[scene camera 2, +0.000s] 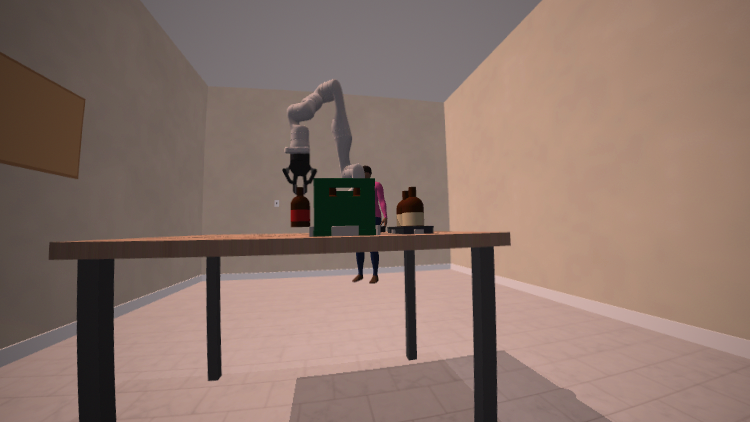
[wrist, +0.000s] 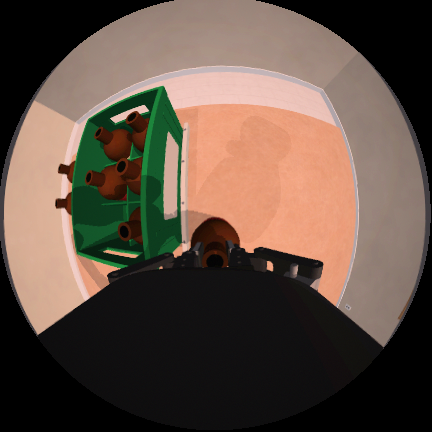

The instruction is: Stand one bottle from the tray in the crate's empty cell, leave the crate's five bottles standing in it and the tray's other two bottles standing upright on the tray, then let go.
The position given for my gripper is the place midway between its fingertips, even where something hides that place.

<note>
In view: my gripper [scene camera 2: 300,194], a brown bottle [wrist: 213,231] and a brown bottle [wrist: 110,185].
My gripper also shows in the wrist view [wrist: 214,248].
</note>
